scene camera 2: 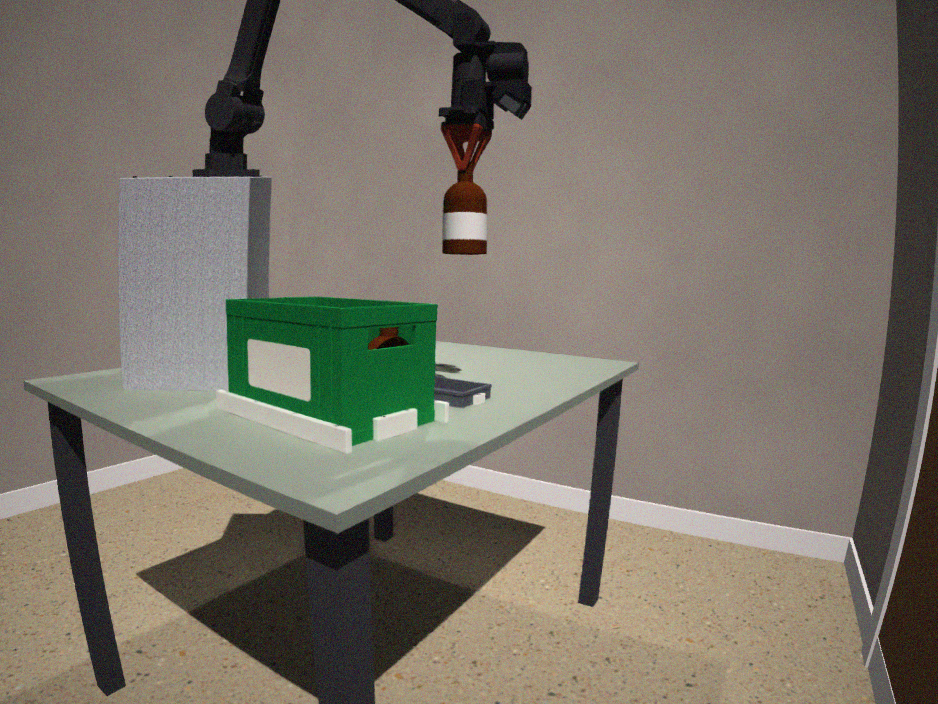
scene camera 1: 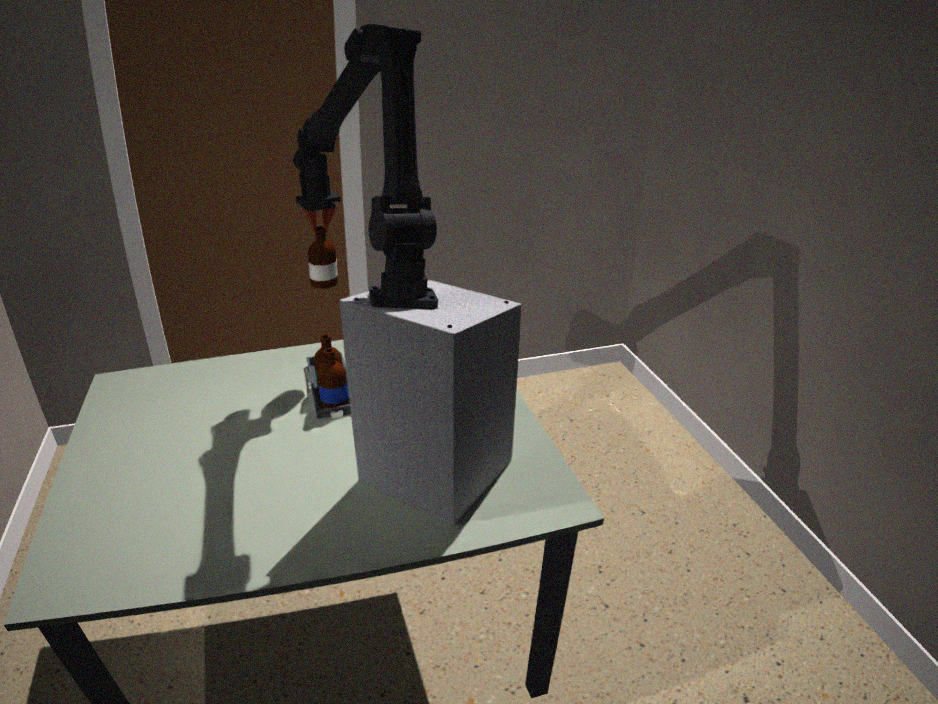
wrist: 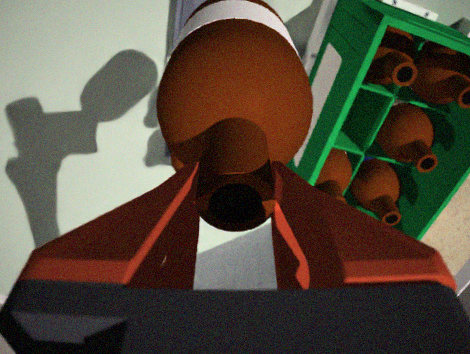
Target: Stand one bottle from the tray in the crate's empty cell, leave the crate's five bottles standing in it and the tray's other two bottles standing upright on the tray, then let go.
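Frame: origin at the arm's base, x ahead, y left, z up, level; centimetres.
Seen in the pictures: gripper, fingertip midpoint: [scene camera 2: 464,171] [scene camera 1: 320,234] [wrist: 235,176]; arm's base, origin of the base link: [scene camera 2: 226,176] [scene camera 1: 402,301].
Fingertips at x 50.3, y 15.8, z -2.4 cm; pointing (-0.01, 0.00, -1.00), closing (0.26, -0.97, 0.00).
Offsets run from my fingertips to a thing's top centre. "spot": to the spot under its first point. Level surfaces: height alone.
My gripper [scene camera 1: 320,225] [scene camera 2: 465,168] [wrist: 235,176] is shut on the neck of a brown bottle with a white label {dy +0.1, dx +0.2, dz +1.6 cm} [scene camera 1: 322,253] [scene camera 2: 465,198] [wrist: 235,85]. The bottle hangs upright, high above the table and above the crate's rim height. The green crate {dy -21.5, dx -8.8, dz -21.9 cm} [scene camera 2: 356,386] [wrist: 372,50] holds several brown bottles, and the middle cell {spot: dy -21.3, dx -8.8, dz -34.7 cm} [wrist: 367,110] of its column on the tray side looks empty. Two brown bottles, a rear one {spot: dy +0.7, dx -20.7, dz -23.6 cm} [scene camera 1: 326,353] and a blue-labelled one {dy +0.0, dx -19.7, dz -23.4 cm} [scene camera 1: 333,384], stand on the dark tray [scene camera 1: 311,390] [scene camera 2: 463,388]. The held bottle hides most of the tray in the wrist view.
White strips [scene camera 2: 284,420] [wrist: 410,7] lie along the crate's base. The grey pedestal [scene camera 1: 405,409] [scene camera 2: 181,280] carries the arm and hides the crate in scene camera 1. The tray lies close beside the crate on the pale green table {dz -39.4 cm} [scene camera 1: 151,484] [scene camera 2: 530,363].
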